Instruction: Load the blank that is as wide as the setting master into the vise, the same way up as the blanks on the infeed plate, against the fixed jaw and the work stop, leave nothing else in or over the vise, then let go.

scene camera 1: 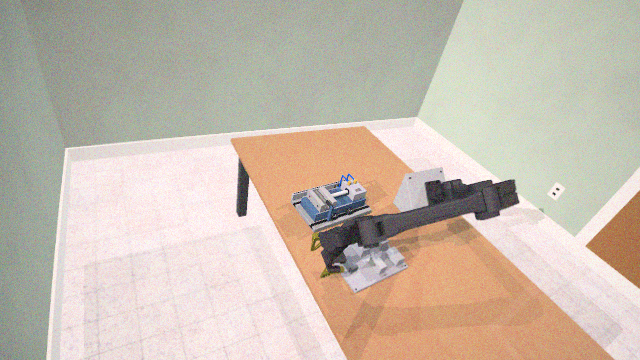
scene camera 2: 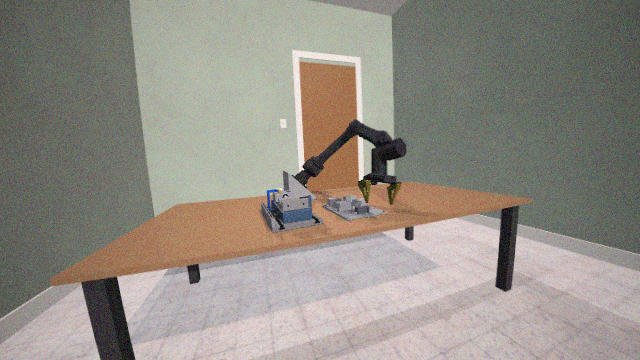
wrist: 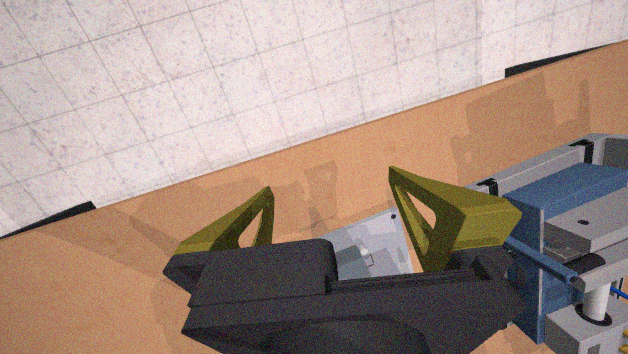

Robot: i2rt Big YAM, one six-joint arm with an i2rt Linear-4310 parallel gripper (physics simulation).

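Frame: origin at the arm's base, x ahead, y left, z up, level; centimetres.
Where they show: gripper, fingertip midpoint: [scene camera 1: 316, 263] [scene camera 2: 379, 203] [wrist: 328, 182]; arm's base, origin of the base link: [scene camera 1: 433, 194] [scene camera 2: 298, 182].
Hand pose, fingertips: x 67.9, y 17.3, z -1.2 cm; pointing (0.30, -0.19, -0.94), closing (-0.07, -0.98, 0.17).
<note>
Things, the pixels of their top centre, and the offset from my fingertips. "pt": a spot on its surface instead.
- grey infeed plate, middle of its top: [wrist: 357, 301] [scene camera 1: 367, 258] [scene camera 2: 351, 208] dx -22.7, dy -0.5, dz -6.8 cm
- vise, middle of its top: [scene camera 1: 336, 190] [scene camera 2: 287, 194] dx -23.0, dy -29.6, dz +2.3 cm
- blue cable, surface spot: [scene camera 1: 346, 179] [scene camera 2: 275, 190] pt dx -30.1, dy -33.9, dz +3.3 cm
My gripper [scene camera 1: 320, 258] [scene camera 2: 380, 202] [wrist: 328, 182] is open and empty, its olive fingers pointing down above the table, off the front side of the infeed plate. The grey infeed plate [scene camera 1: 359, 284] [scene camera 2: 371, 215] [wrist: 386, 223] carries several grey blocks; the arm hides part of it in scene camera 1 and the wrist view. Which blocks are blanks and which is the setting master I cannot tell. The vise [scene camera 1: 311, 212] [scene camera 2: 297, 215] [wrist: 575, 185] has a blue body and grey jaws. No separate blank can be made out between its jaws. The work stop is too small to tell.
The vise stands beside the infeed plate, with a blue cable [scene camera 1: 346, 178] [scene camera 2: 270, 192] at its screw end. A slanted grey panel [scene camera 1: 411, 191] [scene camera 2: 295, 187] stands near the arm's base. The table's front edge runs close beyond the fingers.
</note>
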